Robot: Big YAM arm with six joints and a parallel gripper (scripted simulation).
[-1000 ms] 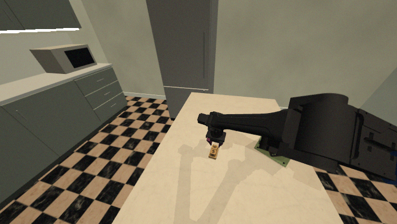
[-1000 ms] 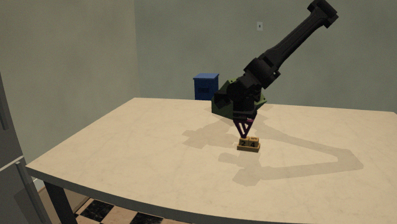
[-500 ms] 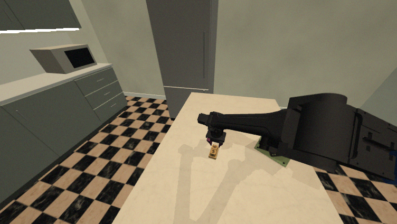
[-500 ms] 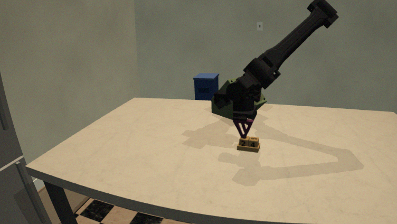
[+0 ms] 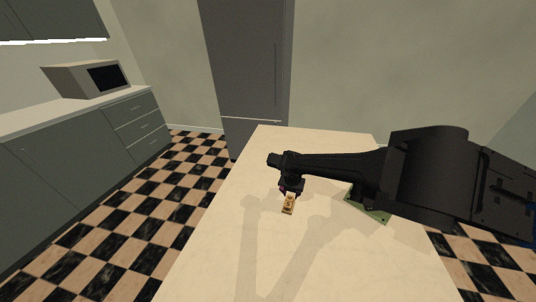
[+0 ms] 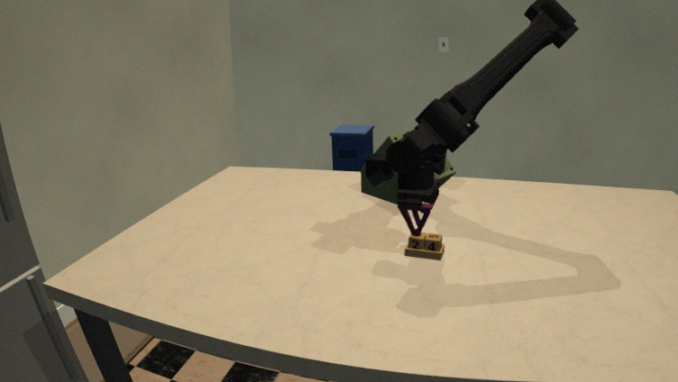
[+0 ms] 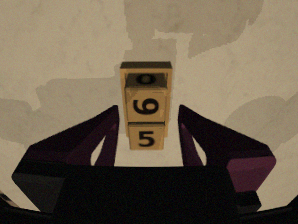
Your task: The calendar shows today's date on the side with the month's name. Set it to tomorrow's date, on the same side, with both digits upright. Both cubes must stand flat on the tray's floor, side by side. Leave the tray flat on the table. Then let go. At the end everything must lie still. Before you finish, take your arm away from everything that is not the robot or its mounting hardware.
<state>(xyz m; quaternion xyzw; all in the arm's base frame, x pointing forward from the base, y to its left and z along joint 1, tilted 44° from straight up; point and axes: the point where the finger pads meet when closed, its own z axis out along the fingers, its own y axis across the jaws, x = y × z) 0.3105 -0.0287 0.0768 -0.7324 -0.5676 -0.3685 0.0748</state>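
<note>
My gripper is now 30 mm above the cube. Round my hand: wooden tray: 20 mm to the left, 50 mm below.
</note>
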